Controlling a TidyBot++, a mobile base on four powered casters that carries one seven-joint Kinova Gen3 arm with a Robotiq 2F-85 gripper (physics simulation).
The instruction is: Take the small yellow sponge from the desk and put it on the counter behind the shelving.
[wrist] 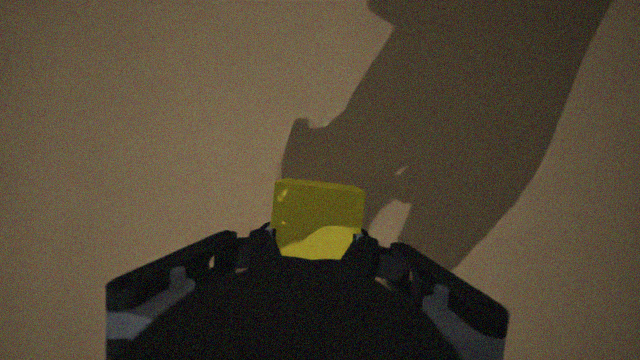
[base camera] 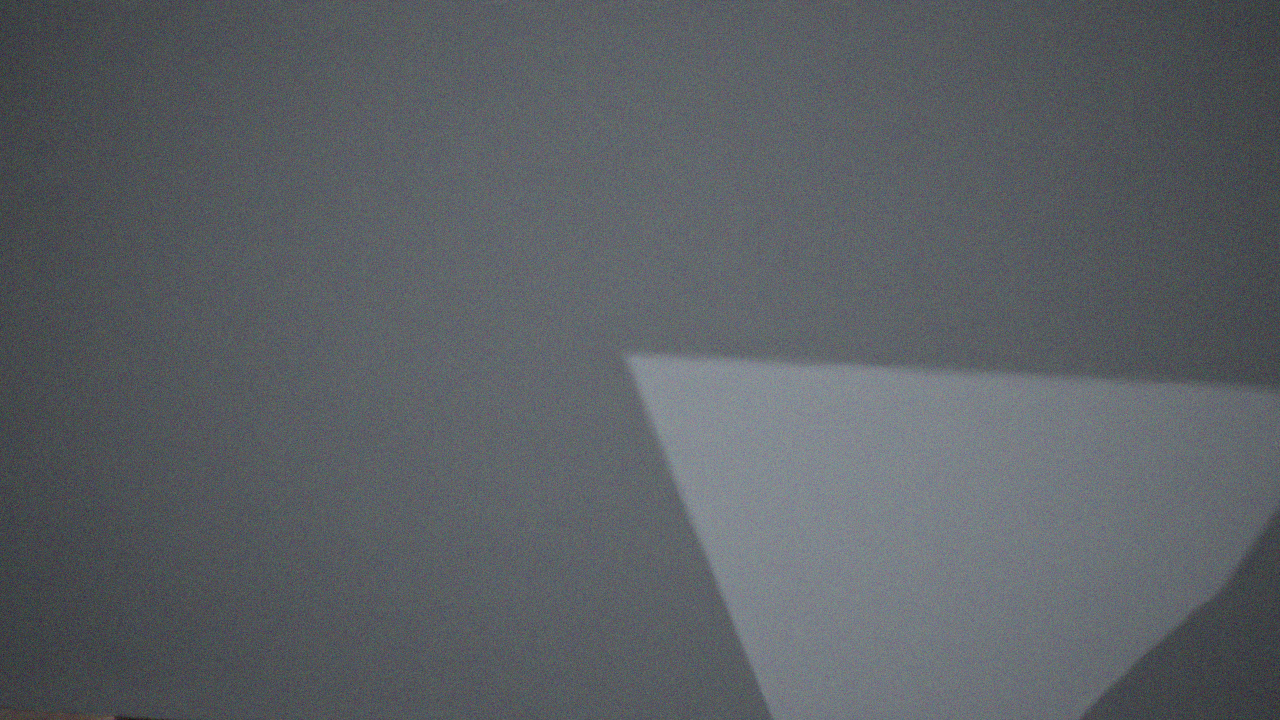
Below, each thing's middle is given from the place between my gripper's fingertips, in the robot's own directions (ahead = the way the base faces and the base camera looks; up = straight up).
Labels:
Now: the small yellow sponge (wrist: 314,220) 10 mm behind my hand and 10 mm above it.

